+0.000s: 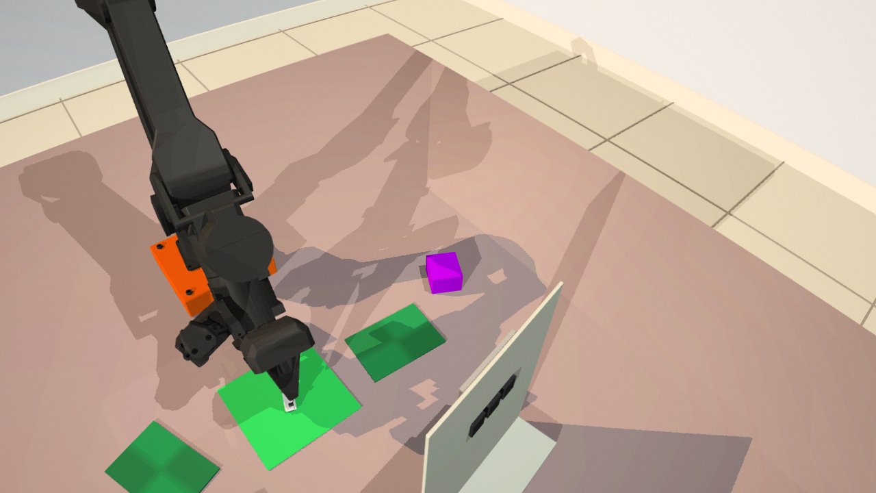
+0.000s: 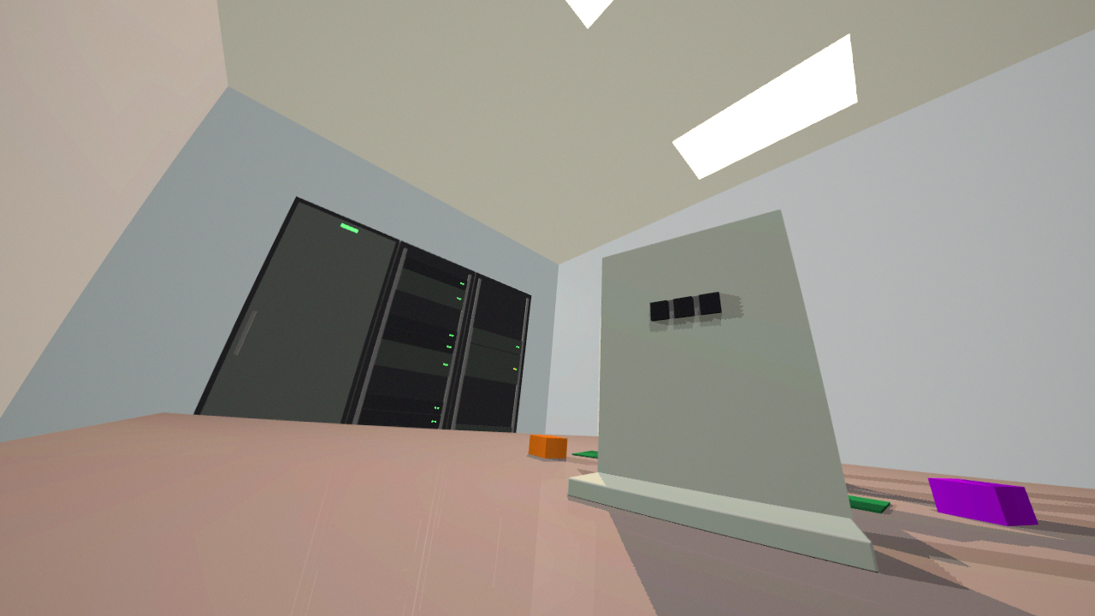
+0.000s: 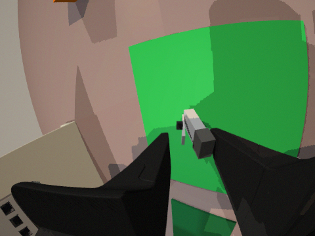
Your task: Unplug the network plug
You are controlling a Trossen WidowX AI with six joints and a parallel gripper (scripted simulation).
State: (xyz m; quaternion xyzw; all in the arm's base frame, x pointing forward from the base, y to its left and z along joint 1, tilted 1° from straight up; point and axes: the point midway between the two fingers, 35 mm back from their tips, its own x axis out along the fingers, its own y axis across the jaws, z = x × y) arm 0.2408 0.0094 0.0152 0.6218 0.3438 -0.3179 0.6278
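The bright green marked square is 1 cm behind my gripper tip and 2 cm below it. From my gripper tip the other things lie so: upright panel 19 cm ahead, 12 cm to the left, 9 cm above.
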